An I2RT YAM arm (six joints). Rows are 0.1 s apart.
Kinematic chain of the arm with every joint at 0, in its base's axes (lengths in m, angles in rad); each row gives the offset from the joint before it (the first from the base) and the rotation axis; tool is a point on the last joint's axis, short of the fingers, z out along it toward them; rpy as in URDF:
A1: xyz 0 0 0.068 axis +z
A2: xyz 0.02 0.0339 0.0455 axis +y
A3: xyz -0.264 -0.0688 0 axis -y
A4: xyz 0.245 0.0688 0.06 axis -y
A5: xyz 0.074 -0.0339 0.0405 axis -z
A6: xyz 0.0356 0 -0.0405 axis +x
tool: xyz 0 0 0 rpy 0 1.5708 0
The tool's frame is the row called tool.
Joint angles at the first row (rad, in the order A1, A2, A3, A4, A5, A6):
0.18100 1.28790 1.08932 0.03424 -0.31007 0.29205
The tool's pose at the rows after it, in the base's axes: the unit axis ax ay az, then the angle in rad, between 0 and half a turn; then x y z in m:
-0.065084 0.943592 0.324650 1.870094 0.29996 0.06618 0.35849
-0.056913 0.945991 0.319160 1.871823 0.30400 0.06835 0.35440
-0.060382 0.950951 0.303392 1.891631 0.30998 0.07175 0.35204
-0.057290 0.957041 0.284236 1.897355 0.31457 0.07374 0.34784
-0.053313 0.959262 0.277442 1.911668 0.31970 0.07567 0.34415
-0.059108 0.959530 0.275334 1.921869 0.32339 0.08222 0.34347
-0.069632 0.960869 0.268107 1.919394 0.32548 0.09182 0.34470
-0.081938 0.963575 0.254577 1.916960 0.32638 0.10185 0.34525
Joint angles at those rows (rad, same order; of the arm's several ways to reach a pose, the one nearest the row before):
0.18333 1.29595 1.09064 0.03898 -0.29608 0.29663
0.19014 1.31249 1.08879 0.05201 -0.27492 0.30173
0.19897 1.34001 1.11301 0.02472 -0.25740 0.28251
0.20555 1.35984 1.11994 0.01842 -0.22614 0.26713
0.20936 1.38232 1.13069 0.01233 -0.21435 0.26691
0.22744 1.40293 1.14921 0.00403 -0.20314 0.26245
0.25656 1.41978 1.16912 -0.00097 -0.17570 0.24826
0.28797 1.43398 1.18617 -0.01002 -0.13987 0.22615

